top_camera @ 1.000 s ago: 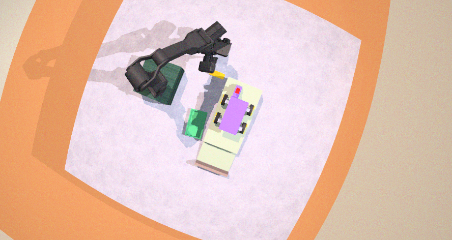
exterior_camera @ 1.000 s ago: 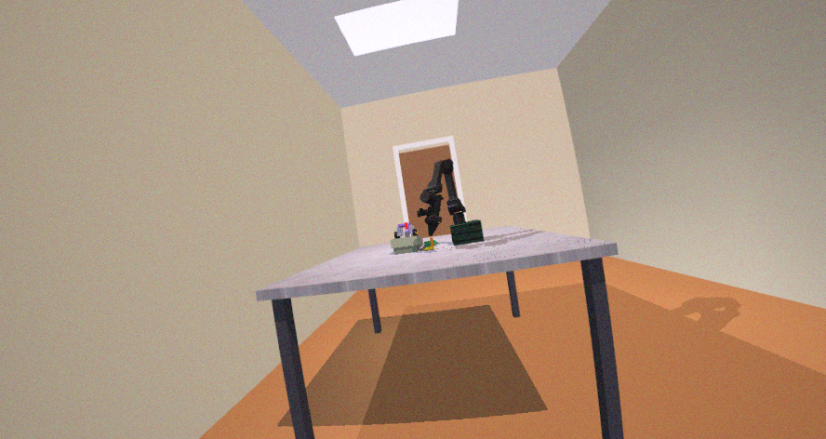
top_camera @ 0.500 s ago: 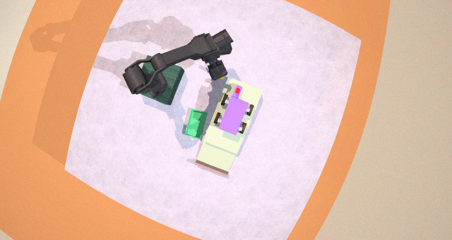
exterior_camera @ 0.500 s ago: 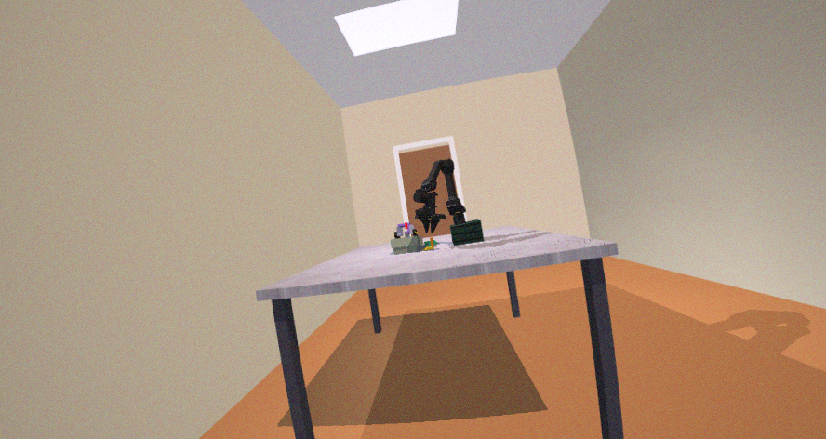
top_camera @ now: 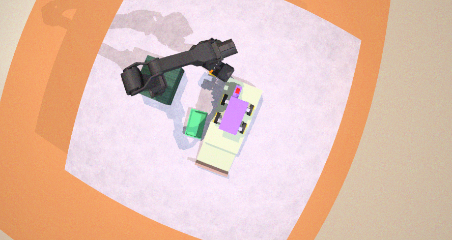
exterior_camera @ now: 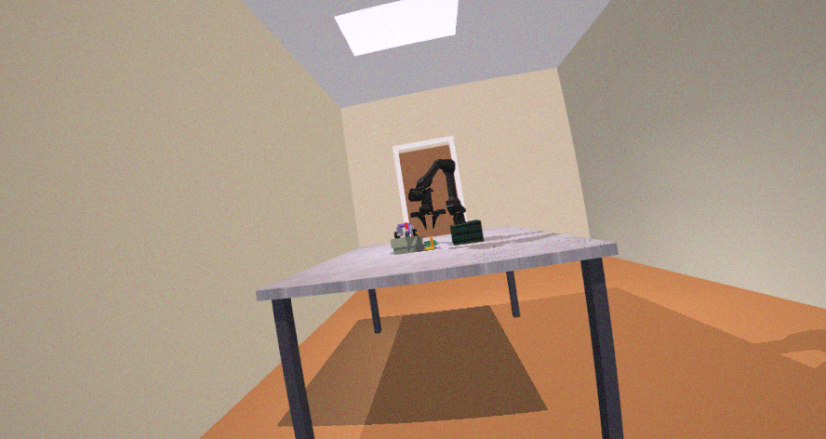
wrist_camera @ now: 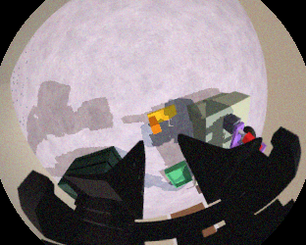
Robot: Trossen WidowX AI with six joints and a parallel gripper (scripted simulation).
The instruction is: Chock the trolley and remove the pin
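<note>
Now: gripper tip 90 mm above the yellow chock, 20 mm short of it and 10 mm to the left of it. Round my gripper tip: red-headed stop pin: 130 mm ahead, 50 mm to the right, 10 mm above; purple-topped trolley: 150 mm ahead, 140 mm to the right; ramp: 150 mm to the right, 150 mm ahead, 70 mm below.
</note>
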